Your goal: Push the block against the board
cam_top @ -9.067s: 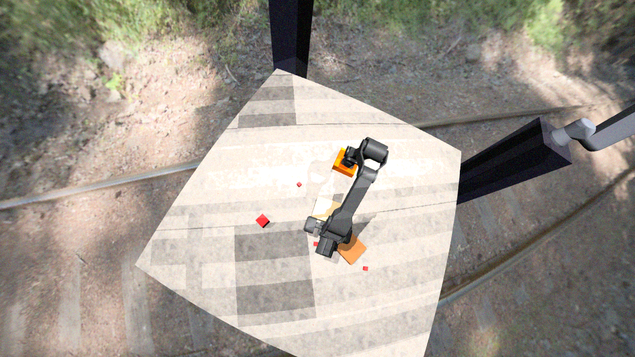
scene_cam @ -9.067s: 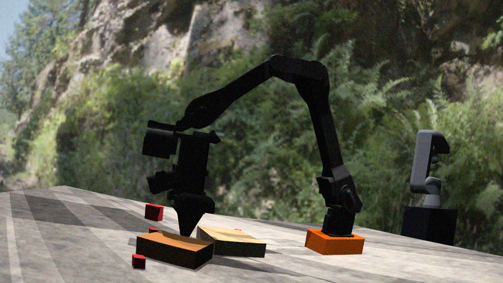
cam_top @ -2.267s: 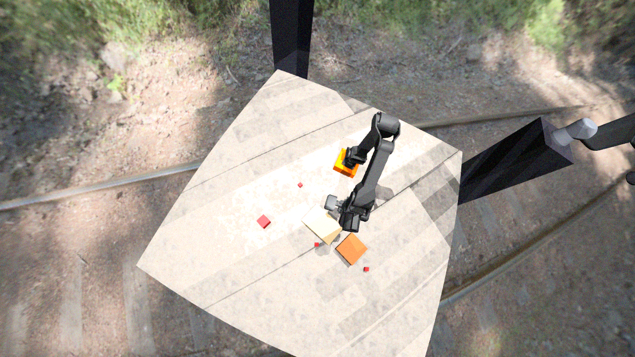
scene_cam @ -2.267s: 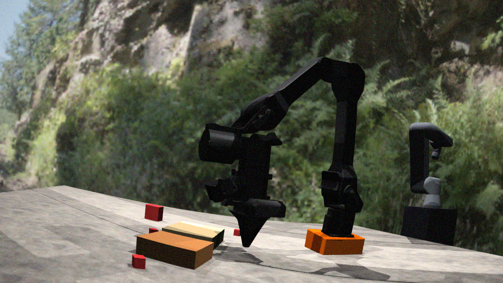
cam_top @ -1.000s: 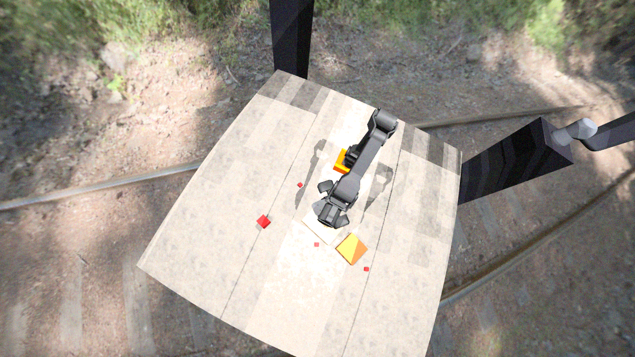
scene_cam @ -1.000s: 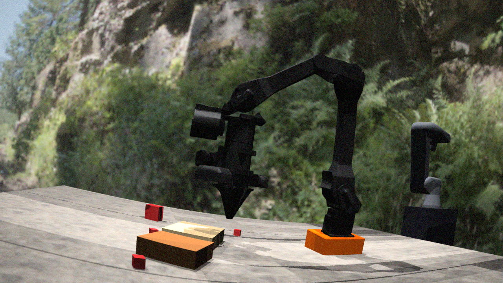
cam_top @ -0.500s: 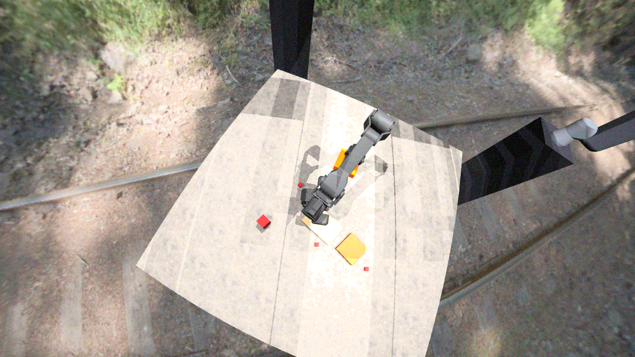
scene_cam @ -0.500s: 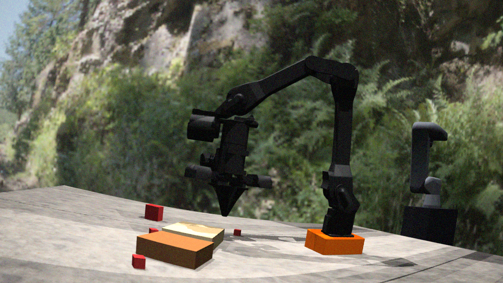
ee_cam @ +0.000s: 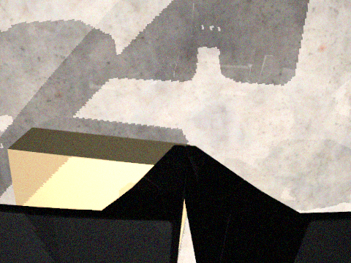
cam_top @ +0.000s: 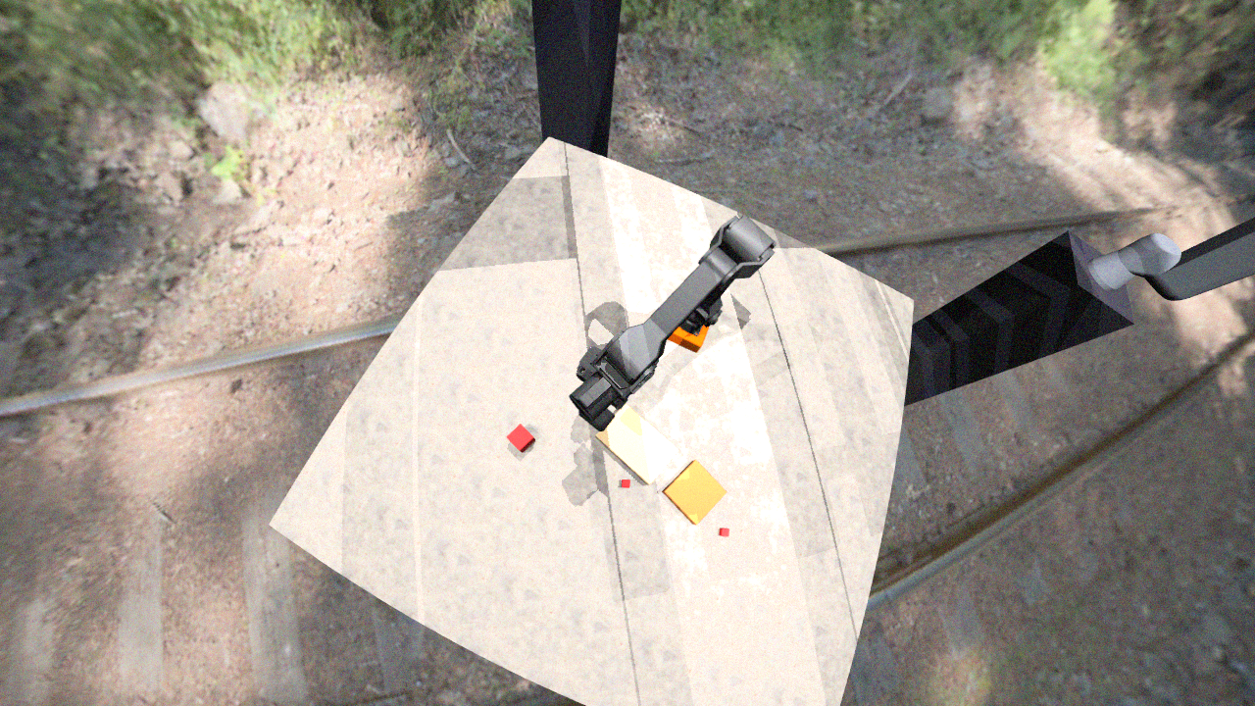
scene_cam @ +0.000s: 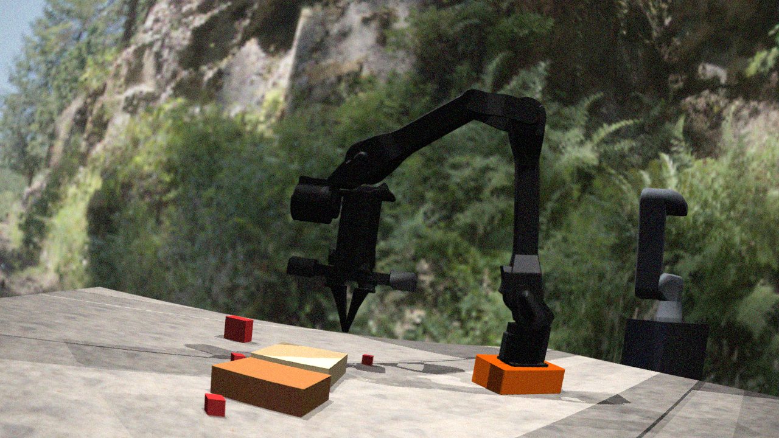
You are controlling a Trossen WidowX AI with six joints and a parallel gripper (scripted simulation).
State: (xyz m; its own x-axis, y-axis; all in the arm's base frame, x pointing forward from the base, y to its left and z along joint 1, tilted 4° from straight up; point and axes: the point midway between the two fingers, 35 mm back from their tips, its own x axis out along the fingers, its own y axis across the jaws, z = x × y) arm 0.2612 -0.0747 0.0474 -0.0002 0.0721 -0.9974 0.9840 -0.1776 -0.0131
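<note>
Right now the board is 60 mm ahead of my gripper tip, 90 mm to the left of it and 40 mm below it. Round my gripper tip: orange square block: 100 mm ahead, 250 mm to the left, 40 mm below; red cube: 170 mm ahead, 140 mm to the right, 40 mm below.
</note>
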